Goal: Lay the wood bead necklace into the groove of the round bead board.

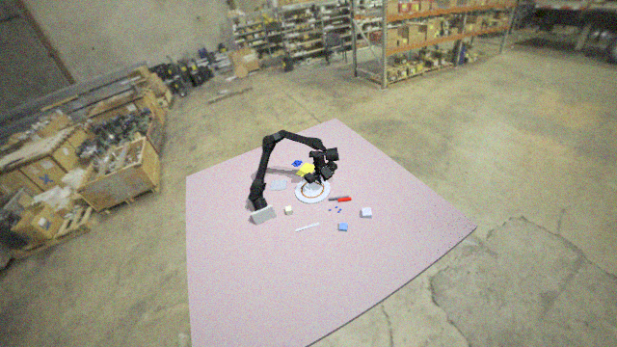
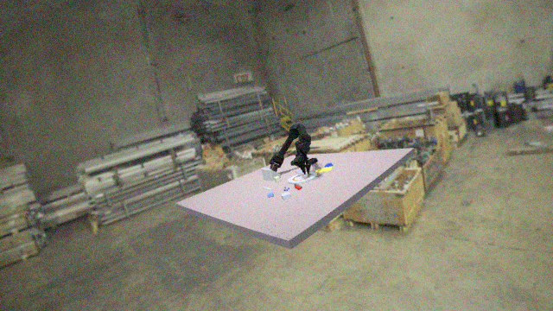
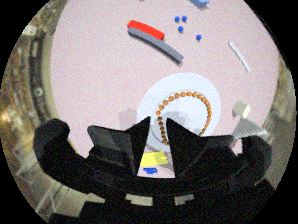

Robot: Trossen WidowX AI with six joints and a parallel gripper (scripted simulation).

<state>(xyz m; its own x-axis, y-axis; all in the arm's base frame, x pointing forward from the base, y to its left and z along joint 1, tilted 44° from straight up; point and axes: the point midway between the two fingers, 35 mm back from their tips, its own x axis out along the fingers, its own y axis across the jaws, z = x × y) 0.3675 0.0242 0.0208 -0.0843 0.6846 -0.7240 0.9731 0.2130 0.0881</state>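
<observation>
Right now the red-handled tool is 130 mm to the right of my gripper tip, 50 mm ahead of it and 30 mm below it. From my gripper tip the other things lie so: white stick 210 mm to the right, 180 mm behind, 40 mm below; then cream cube 230 mm behind, 90 mm to the right, 20 mm below; then yellow sheet 190 mm to the left, 40 mm below, 40 mm behind.
</observation>
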